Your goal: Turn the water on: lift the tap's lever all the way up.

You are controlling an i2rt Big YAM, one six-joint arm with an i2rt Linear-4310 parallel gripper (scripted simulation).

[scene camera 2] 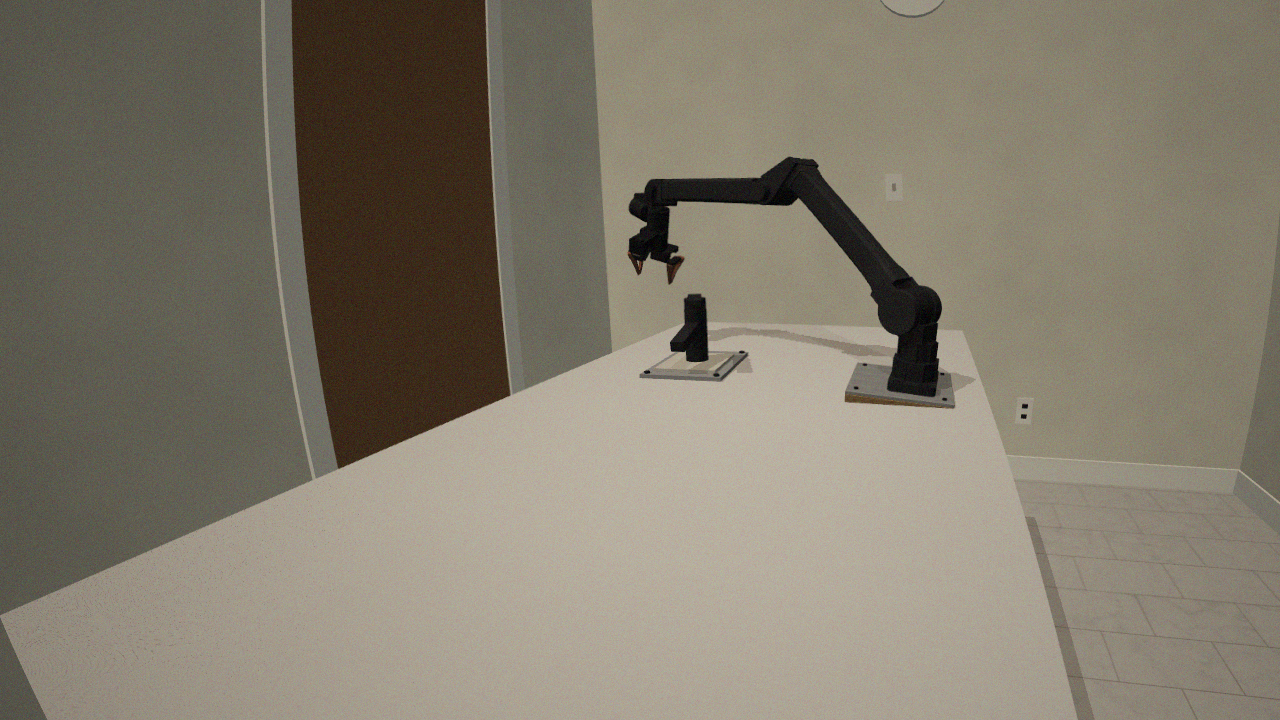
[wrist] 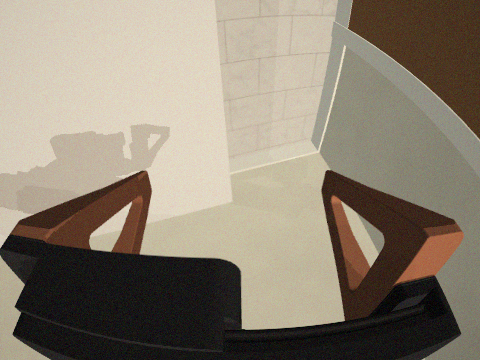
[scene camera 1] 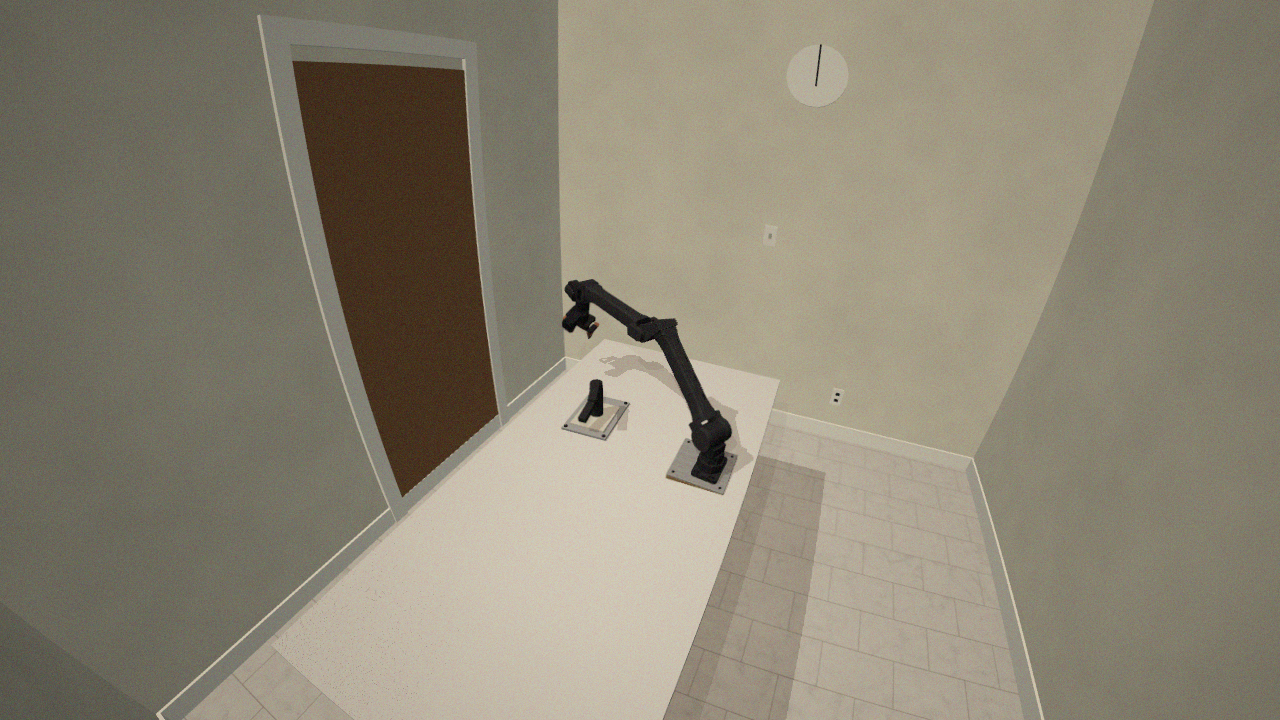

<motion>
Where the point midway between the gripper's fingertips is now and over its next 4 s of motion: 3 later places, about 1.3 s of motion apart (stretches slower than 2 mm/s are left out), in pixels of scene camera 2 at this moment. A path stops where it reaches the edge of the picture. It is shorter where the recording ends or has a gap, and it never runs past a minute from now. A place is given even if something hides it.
My gripper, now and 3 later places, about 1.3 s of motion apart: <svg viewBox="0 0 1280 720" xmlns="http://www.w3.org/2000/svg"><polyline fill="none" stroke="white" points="654,279 690,266 691,270 694,295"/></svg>
</motion>
